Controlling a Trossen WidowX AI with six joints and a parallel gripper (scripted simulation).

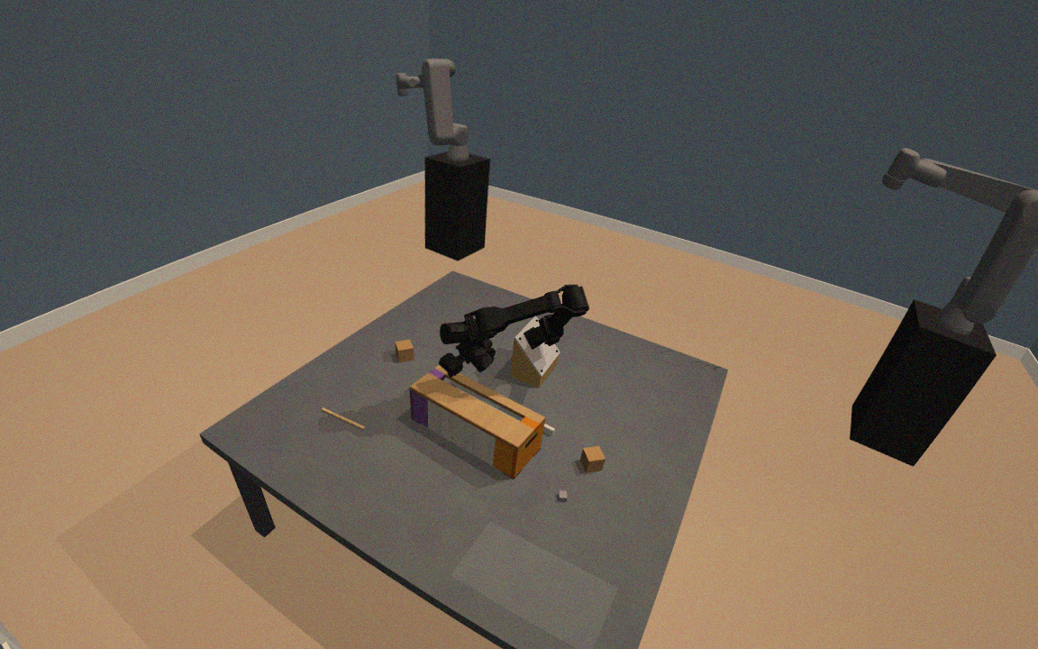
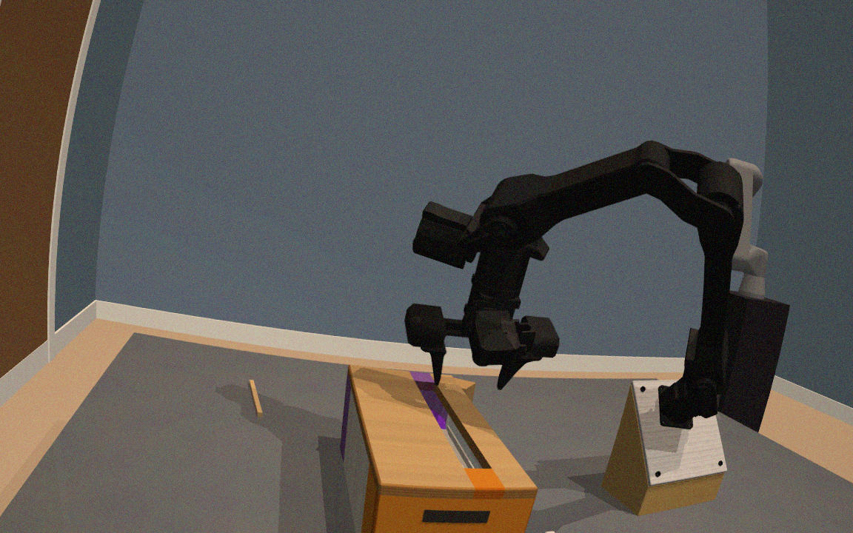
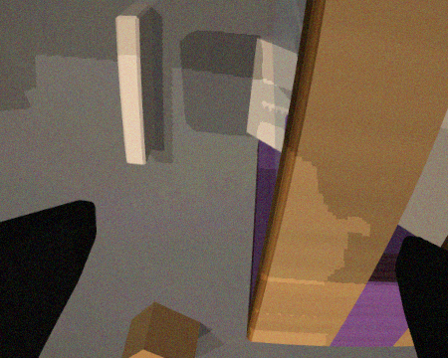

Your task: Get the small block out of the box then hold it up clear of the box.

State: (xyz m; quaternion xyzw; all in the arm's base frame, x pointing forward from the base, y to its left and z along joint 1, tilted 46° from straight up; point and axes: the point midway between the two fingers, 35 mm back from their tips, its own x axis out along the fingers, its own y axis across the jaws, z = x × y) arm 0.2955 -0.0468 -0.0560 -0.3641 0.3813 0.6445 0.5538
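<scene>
Now: the purple block 80 mm below my gripper tip, 20 mm to the right of it and 20 mm ahead of it. From my gripper tip the other things lie so: wooden box 130 mm to the left, 70 mm below, 40 mm ahead; then grey piece 460 mm to the left, 130 mm below, 120 mm ahead; then thin wooden stick 290 mm ahead, 220 mm to the right, 130 mm below.
</scene>
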